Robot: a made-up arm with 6 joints. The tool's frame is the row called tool. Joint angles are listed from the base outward. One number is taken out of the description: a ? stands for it. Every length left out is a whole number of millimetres.
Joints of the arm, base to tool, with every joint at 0 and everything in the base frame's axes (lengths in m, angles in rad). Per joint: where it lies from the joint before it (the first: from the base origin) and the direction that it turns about. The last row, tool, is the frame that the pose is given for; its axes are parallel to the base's.
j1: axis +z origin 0 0 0.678
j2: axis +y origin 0.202 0 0
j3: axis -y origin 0 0 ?
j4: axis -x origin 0.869 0 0.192
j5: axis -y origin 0 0 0
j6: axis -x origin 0.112 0 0
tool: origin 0 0 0
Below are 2 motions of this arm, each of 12 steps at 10 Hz.
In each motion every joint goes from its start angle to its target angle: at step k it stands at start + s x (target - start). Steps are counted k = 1, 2, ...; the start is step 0. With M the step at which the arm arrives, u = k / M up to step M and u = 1 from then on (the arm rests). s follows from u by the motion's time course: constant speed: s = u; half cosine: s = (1 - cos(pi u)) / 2; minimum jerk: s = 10 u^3 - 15 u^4 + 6 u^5.
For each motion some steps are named. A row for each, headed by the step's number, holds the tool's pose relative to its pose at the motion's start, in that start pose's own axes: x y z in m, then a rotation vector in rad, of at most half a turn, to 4 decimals.
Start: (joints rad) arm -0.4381 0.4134 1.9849 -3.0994 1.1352 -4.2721
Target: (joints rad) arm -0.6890 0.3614 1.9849 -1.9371 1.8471 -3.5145
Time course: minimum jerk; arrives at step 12
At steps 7, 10, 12:
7: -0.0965 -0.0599 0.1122 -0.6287 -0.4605 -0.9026
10: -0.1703 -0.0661 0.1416 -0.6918 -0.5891 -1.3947
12: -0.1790 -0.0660 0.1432 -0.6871 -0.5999 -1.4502

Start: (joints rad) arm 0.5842 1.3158 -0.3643 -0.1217 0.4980 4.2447
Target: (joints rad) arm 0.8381 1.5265 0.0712 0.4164 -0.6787 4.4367
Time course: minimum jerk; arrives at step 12
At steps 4, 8, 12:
4: 0.0326 -0.0221 -0.0583 -0.1954 -0.0325 -0.2052
8: 0.0860 -0.0787 -0.1972 -0.7836 -0.2774 -0.6720
12: 0.0941 -0.0934 -0.2448 -0.9890 -0.4286 -0.7991

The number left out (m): 0.642
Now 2 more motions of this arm.
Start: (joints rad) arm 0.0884 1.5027 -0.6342 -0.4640 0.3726 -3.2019
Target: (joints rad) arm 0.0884 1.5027 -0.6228 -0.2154 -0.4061 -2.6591
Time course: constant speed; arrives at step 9
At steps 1, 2, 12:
1: -0.0003 -0.0009 0.0086 -0.0862 -0.0856 -0.0069
2: -0.0014 -0.0013 0.0172 -0.1731 -0.1709 -0.0167
12: -0.0298 0.0100 0.0671 -0.7703 -0.7648 -0.1635

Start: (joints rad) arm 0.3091 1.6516 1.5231 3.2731 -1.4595 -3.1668
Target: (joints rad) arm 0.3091 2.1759 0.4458 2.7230 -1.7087 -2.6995
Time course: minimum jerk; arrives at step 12
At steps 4, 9, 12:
4: -0.3661 0.0343 -0.0869 -0.0629 0.2858 -0.1049
9: -1.4499 0.1400 0.3663 -0.5215 1.2863 -0.1665
12: -1.5516 0.1491 0.5126 -0.6144 1.4369 -0.1220

